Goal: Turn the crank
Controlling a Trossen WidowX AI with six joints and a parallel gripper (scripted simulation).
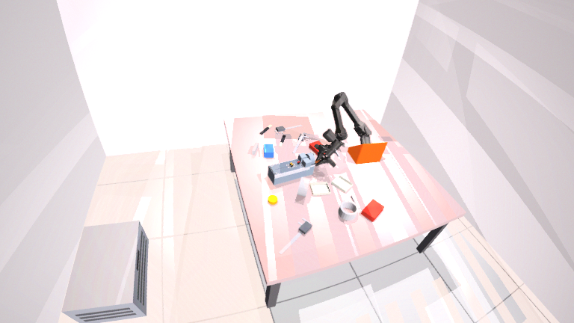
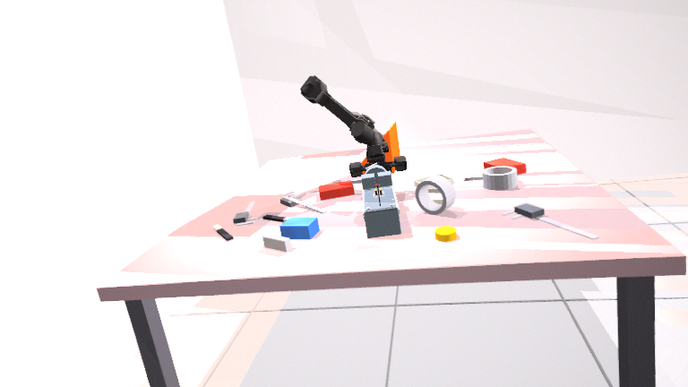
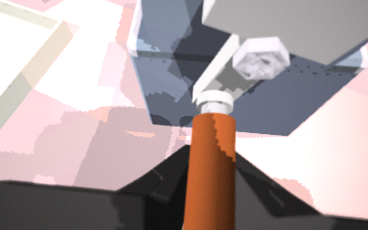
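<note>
Now: gripper tip 20 mm below the orange handle and 20 mm past it. Round my gripper tip: red pointer 120 mm ahead, 50 mm above, 10 mm to the left; then yellow disc 320 mm ahead, 190 mm to the left, 30 mm below; then blue block 240 mm ahead, 210 mm to the right, 20 mm below.
</note>
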